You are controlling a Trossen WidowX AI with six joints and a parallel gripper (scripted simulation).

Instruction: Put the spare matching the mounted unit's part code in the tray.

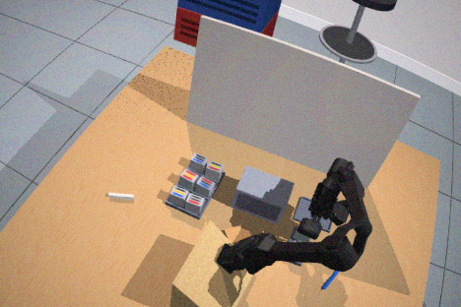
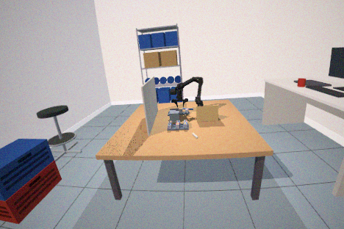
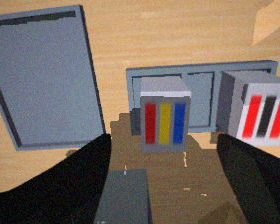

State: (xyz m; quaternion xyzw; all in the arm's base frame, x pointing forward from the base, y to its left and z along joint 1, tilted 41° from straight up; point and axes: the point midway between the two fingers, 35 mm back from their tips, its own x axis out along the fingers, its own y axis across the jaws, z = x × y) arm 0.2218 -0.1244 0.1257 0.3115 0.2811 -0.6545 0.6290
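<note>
My gripper tip is 4 cm above the grey spare block. From my gripper tip the other things lie so: white board: 29 cm ahead, 18 cm to the left, 15 cm above; flat grey tray: 10 cm ahead, 2 cm to the right, 8 cm below; grey mounted unit: 6 cm ahead, 18 cm to the left, 3 cm below.
</note>
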